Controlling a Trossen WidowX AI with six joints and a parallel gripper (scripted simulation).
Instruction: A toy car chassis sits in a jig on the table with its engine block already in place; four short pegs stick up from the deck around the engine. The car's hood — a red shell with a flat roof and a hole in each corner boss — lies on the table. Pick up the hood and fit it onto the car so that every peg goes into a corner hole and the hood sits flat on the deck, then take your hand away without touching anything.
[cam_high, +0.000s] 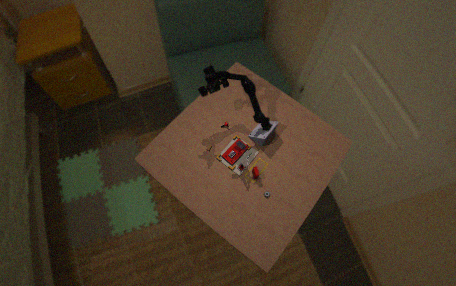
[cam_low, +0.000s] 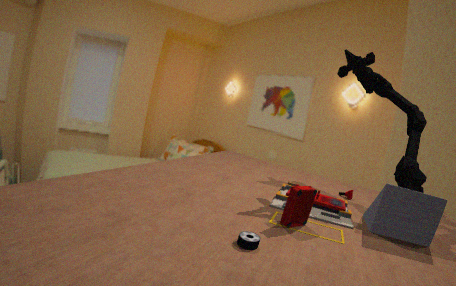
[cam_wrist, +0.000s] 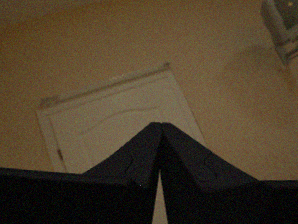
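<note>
Now: gripper tip 550 mm above the red hood, 450 mm to the right of it and 70 mm short of it. Also, from my gripper tip: black wheel 610 mm to the left, 590 mm below, 140 mm ahead.
</note>
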